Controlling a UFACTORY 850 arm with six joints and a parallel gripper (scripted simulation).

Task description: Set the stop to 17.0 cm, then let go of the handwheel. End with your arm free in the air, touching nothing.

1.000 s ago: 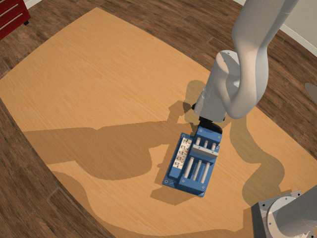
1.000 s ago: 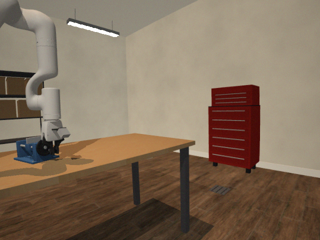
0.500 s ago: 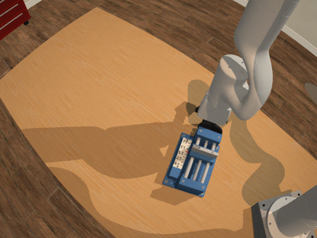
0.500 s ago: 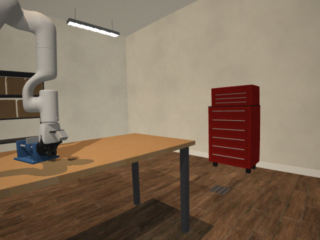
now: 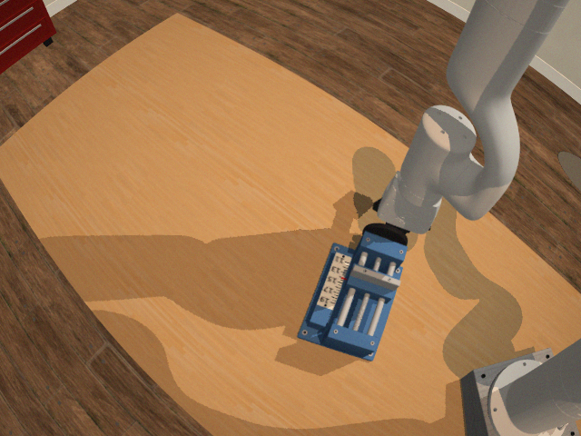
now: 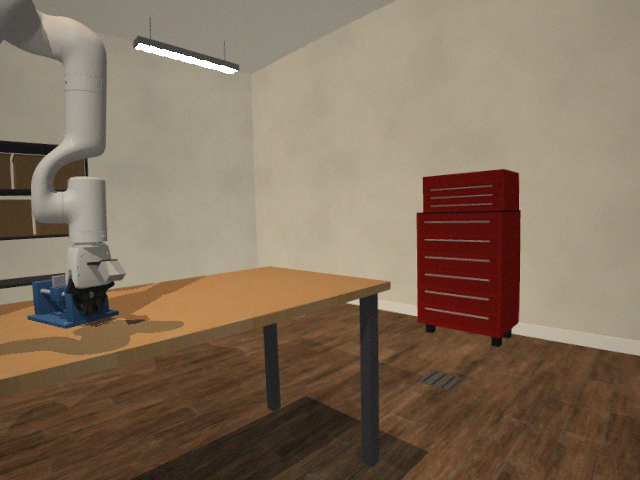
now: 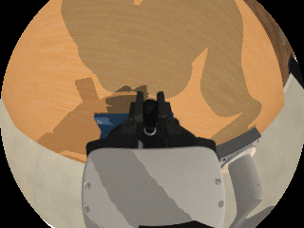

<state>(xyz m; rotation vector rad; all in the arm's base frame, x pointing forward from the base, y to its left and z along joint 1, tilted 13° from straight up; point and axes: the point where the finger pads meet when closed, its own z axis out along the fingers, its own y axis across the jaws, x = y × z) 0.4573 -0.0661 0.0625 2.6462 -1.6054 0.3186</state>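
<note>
My gripper is now 20 mm to the right of the black handwheel and 10 mm past it. The rest, counted from my hand: grey stop bar 130 mm to the left, 40 mm above, 30 mm behind.
</note>
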